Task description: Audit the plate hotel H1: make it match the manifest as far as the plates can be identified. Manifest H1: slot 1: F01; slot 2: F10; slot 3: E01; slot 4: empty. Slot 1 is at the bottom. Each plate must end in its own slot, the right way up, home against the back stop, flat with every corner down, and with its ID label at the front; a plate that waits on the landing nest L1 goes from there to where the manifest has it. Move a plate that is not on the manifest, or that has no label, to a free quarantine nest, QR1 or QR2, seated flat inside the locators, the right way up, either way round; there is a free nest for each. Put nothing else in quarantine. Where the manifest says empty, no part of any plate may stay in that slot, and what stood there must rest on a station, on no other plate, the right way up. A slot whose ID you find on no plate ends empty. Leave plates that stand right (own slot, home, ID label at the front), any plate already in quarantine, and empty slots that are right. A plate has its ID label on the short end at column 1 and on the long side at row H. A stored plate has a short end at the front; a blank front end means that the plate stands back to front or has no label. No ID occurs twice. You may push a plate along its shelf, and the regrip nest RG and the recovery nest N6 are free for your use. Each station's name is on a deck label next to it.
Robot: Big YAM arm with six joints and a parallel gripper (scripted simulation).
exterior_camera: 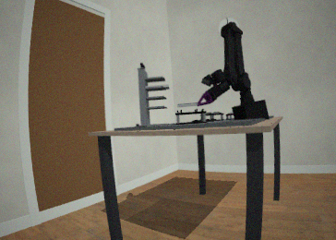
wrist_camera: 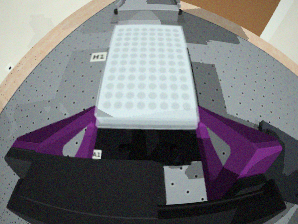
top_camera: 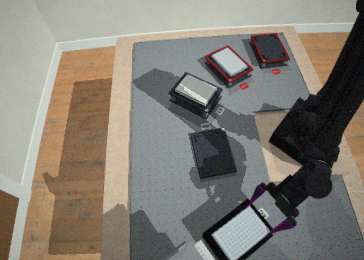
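The black nest is 5 cm below my hand, 5 cm ahead of it and 2 cm to the left of it. Also, from my hand: plate hotel: 28 cm ahead, 12 cm to the left, 5 cm above; then L1 label: 41 cm to the right, 10 cm below, 2 cm behind; then H1 deck label: 16 cm to the left, 12 cm ahead, 10 cm below.
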